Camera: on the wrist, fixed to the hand. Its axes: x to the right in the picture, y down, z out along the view.
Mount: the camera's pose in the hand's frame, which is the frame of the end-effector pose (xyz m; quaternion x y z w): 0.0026 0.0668 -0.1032 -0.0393 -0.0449 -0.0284 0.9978
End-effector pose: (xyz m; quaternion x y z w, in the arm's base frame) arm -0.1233 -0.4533 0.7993 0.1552 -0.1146 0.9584 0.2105
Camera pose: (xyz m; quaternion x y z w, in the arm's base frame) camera -0.1806 -0.4821 0.6944 0.1929 -0.1571 0.9388 0.2382
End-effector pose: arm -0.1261 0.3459 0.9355 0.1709 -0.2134 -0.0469 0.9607
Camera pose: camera -0.0786 0.4399 0.8720 0.1367 -0.2494 -0.0901 0.9545
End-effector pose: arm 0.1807 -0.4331 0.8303 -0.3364 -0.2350 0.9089 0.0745
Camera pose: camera 0.2470 -0.4521 0.7285 -0.2911 -0.2831 0.9106 0.0764
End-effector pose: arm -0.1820 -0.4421 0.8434 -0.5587 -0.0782 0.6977 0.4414
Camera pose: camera -0.1297 -0.5199 0.7638 -0.5413 -0.1411 0.7057 0.4348
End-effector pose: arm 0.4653 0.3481 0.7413 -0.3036 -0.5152 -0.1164 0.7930
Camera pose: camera 0.5767 0.3390 0.6901 -0.3247 -0.5537 -0.1453 0.7529
